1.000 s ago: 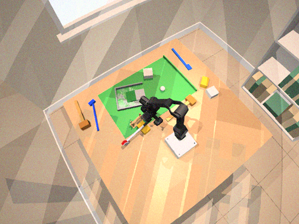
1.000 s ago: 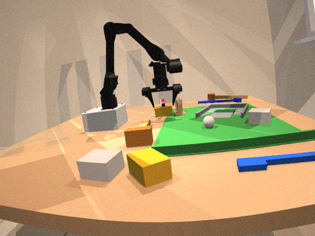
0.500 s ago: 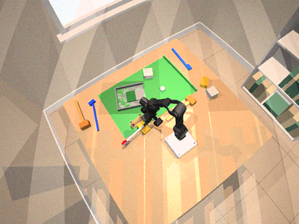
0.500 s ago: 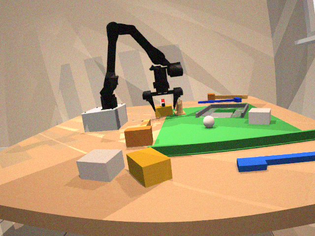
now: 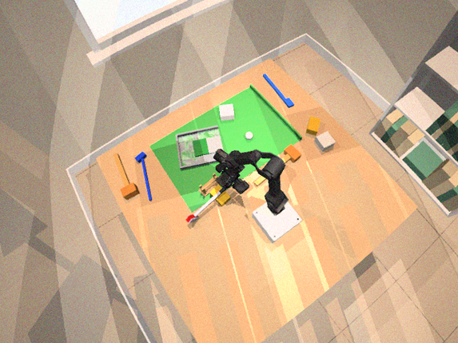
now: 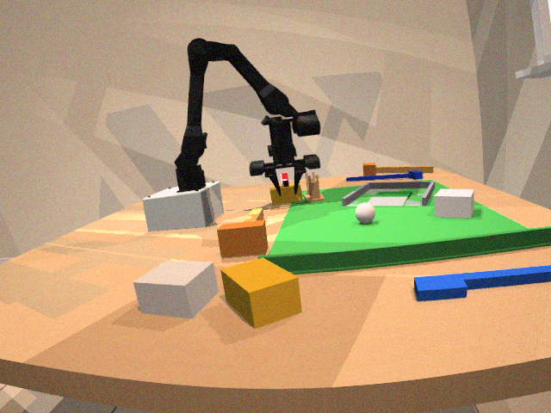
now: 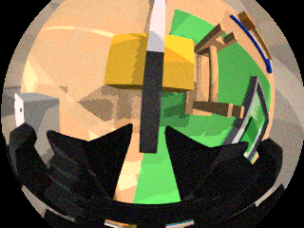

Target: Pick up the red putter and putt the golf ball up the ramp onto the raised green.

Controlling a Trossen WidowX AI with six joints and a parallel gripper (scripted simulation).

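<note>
Right now my gripper tip is 9 cm to the right of the wooden stand and 7 cm short of it. Also, from my gripper tip: green mat 24 cm ahead, 13 cm to the right, 3 cm below; then white golf ball 26 cm to the right, 18 cm ahead, 1 cm below; then red putter 14 cm to the left, 2 cm behind, 1 cm above.
</note>
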